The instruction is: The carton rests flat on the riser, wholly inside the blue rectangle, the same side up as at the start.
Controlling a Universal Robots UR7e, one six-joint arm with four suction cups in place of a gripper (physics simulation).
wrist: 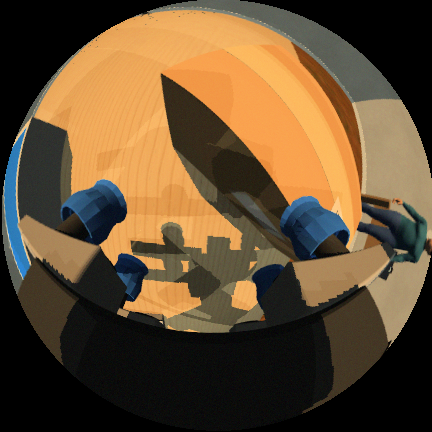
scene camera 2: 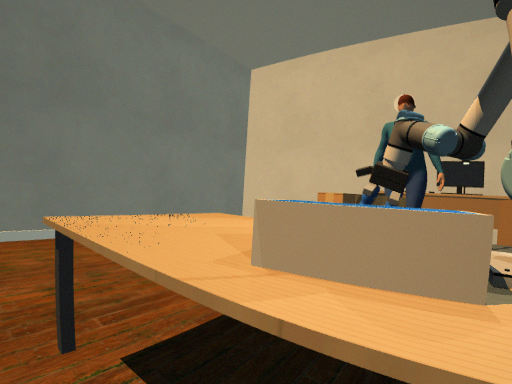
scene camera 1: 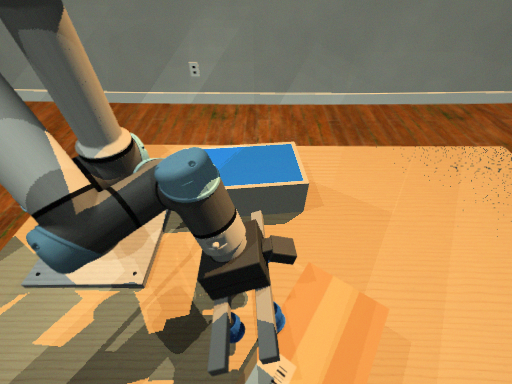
Note:
My suction head (wrist: pixel 306 223) is stuck to a carton (scene camera 1: pixel 329 325), which still rests on the table. The table carries a riser (scene camera 2: pixel 445 254).
The carton shows as well in the wrist view (wrist: pixel 251 118). The riser also shows in the wrist view (wrist: pixel 38 196) and in scene camera 1 (scene camera 1: pixel 270 177).

